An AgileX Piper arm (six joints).
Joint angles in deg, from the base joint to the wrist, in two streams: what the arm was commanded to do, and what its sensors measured. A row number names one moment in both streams.
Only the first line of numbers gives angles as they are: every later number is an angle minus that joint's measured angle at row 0.
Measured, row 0: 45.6, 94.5, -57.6, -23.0, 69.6, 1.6
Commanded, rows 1 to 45: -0.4, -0.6, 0.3, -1.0, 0.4, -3.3; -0.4, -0.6, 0.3, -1.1, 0.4, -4.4; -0.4, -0.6, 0.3, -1.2, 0.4, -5.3; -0.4, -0.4, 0.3, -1.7, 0.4, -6.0; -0.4, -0.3, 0.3, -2.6, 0.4, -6.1; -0.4, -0.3, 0.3, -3.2, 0.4, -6.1; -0.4, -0.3, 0.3, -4.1, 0.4, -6.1; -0.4, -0.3, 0.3, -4.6, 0.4, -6.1; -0.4, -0.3, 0.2, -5.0, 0.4, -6.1; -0.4, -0.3, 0.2, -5.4, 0.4, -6.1; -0.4, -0.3, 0.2, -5.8, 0.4, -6.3; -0.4, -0.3, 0.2, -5.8, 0.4, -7.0; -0.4, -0.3, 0.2, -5.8, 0.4, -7.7; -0.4, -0.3, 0.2, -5.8, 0.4, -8.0; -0.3, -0.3, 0.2, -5.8, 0.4, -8.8; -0.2, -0.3, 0.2, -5.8, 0.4, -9.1; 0.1, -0.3, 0.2, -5.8, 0.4, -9.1; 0.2, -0.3, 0.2, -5.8, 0.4, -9.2; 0.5, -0.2, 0.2, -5.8, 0.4, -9.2; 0.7, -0.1, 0.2, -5.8, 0.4, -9.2; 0.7, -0.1, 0.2, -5.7, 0.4, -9.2; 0.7, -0.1, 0.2, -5.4, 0.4, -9.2; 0.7, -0.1, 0.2, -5.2, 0.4, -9.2; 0.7, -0.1, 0.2, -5.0, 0.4, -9.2; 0.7, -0.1, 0.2, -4.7, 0.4, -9.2; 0.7, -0.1, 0.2, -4.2, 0.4, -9.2; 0.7, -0.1, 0.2, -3.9, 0.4, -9.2; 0.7, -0.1, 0.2, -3.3, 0.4, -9.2; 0.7, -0.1, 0.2, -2.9, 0.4, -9.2; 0.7, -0.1, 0.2, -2.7, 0.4, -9.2; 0.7, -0.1, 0.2, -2.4, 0.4, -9.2; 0.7, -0.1, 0.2, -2.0, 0.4, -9.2; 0.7, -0.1, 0.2, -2.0, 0.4, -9.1; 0.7, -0.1, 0.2, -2.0, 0.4, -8.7; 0.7, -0.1, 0.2, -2.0, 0.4, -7.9; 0.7, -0.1, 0.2, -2.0, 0.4, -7.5; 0.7, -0.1, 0.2, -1.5, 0.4, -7.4; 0.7, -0.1, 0.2, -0.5, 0.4, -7.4; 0.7, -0.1, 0.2, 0.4, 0.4, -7.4; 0.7, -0.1, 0.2, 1.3, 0.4, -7.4; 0.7, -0.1, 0.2, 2.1, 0.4, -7.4; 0.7, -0.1, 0.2, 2.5, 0.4, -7.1; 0.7, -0.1, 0.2, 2.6, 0.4, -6.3; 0.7, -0.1, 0.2, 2.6, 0.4, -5.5; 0.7, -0.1, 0.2, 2.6, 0.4, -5.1
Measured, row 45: 0.4, 0.0, 0.0, 1.6, 0.1, -7.1
